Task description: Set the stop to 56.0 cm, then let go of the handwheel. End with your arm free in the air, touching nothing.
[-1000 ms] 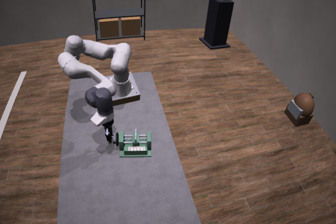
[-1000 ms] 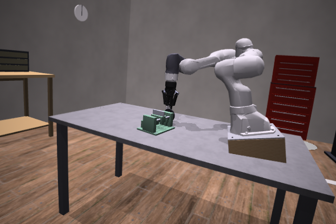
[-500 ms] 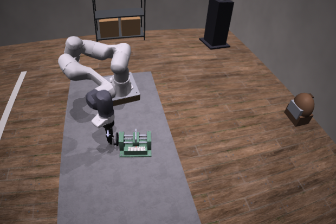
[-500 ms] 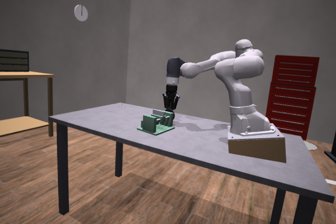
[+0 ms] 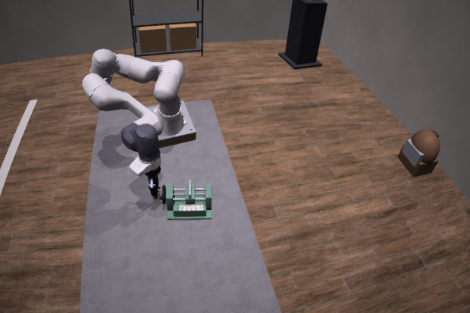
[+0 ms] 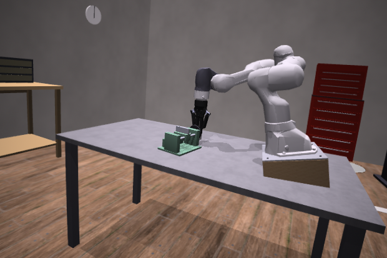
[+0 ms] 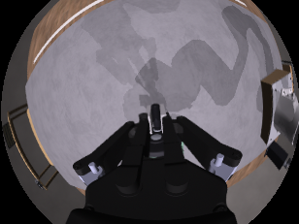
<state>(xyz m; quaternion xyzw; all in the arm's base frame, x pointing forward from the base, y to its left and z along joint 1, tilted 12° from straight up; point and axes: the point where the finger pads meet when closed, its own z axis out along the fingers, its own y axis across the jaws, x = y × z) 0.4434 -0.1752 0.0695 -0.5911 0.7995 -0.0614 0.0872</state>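
Now: hand 1 cm short of the black handwheel, 2 cm to the right of it and 1 cm above it. Round my hand: stop carriage: 6 cm ahead, 14 cm to the left, 3 cm above.
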